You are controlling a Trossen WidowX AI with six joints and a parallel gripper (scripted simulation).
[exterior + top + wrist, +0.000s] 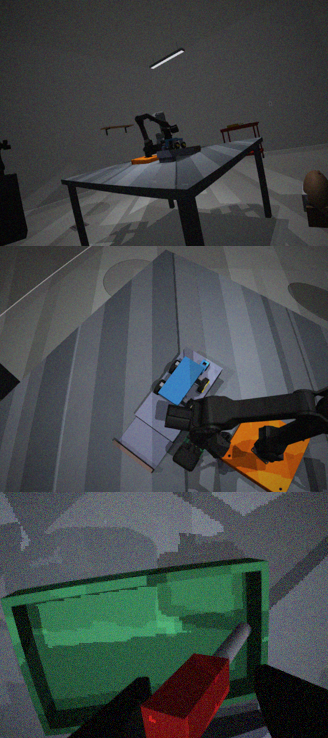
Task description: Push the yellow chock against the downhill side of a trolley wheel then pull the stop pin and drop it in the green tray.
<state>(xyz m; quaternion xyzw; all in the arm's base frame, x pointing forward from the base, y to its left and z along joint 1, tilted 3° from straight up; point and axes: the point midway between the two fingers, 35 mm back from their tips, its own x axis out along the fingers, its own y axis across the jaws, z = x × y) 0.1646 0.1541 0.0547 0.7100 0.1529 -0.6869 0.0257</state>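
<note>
The yellow chock is 80 mm ahead of my gripper tip, 30 mm to the right of it and 40 mm above it. From my gripper tip the other things lie so: lilac ramp 160 mm ahead, 100 mm to the right; then red-headed stop pin 10 mm to the left, 10 mm below; then brown strip 110 mm ahead, 150 mm to the left, 20 mm below.
</note>
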